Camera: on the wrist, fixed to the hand. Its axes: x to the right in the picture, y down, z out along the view.
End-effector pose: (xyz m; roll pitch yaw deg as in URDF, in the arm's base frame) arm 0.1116 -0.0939 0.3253 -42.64 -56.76 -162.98
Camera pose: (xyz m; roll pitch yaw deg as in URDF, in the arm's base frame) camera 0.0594 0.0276 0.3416 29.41 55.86 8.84
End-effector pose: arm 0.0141 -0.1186 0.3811 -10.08 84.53 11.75
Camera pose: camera -0.0331 -0.2399 0.3527 58.44 -85.70 136.80
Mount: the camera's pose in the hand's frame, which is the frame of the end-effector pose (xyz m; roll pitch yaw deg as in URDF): 0.0215 -0.0946 -0.0913 -6.33 -3.56 177.05
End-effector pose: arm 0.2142 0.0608 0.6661 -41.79 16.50 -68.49
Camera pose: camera 0.0990 -0.0052 0.6552 36.75 -17.14 106.73
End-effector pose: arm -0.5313 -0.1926 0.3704 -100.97 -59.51 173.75
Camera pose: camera -0.4399 -0.1306 0.4449 88.88 62.94 -12.71
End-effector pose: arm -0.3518 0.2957 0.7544 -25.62 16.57 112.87
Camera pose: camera -0.2402 0.3523 0.7086 20.53 -18.46 -71.55
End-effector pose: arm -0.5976 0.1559 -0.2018 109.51 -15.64 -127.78
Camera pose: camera -0.5270 0.0550 -0.2525 -114.79 14.01 56.69
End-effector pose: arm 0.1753 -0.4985 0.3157 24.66 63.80 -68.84
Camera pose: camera 0.0944 -0.4222 0.2423 -28.15 -68.24 107.95
